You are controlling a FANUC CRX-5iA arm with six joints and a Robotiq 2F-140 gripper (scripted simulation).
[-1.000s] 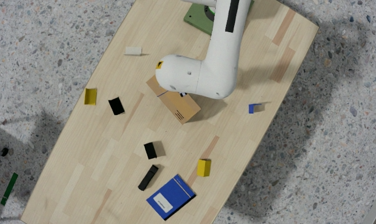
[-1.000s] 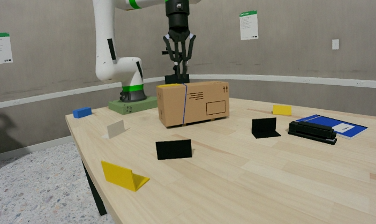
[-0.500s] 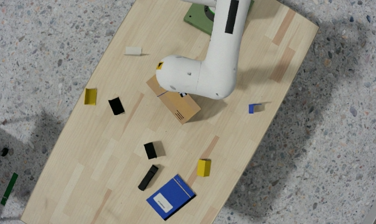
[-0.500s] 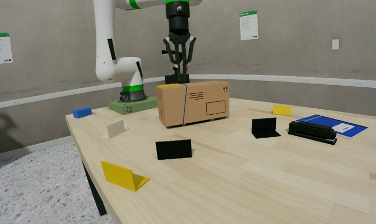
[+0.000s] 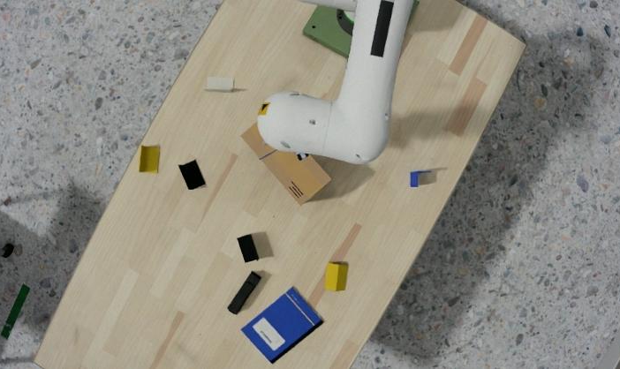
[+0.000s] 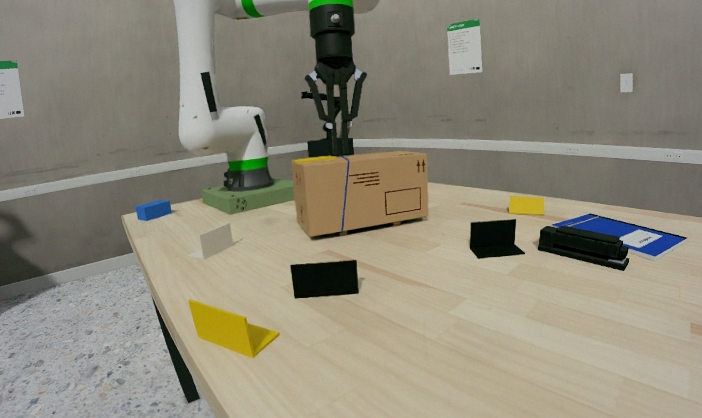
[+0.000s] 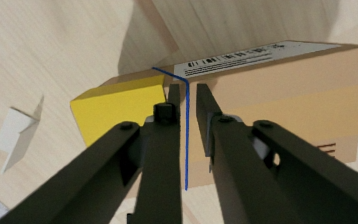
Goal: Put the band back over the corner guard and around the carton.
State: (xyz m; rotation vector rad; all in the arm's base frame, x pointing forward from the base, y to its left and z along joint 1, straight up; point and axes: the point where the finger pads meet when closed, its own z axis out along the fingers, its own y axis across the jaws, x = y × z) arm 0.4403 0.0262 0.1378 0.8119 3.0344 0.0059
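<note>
The yellow corner guard is 50 mm to the right of my hand, 50 mm below it and 20 mm behind it. From my hand the other things lie so: blue corner guard 360 mm to the left, 140 mm below, 110 mm behind; white corner guard 280 mm to the right, 170 mm below, 40 mm behind; brown carton 100 mm below, 50 mm ahead, 10 mm to the left.
</note>
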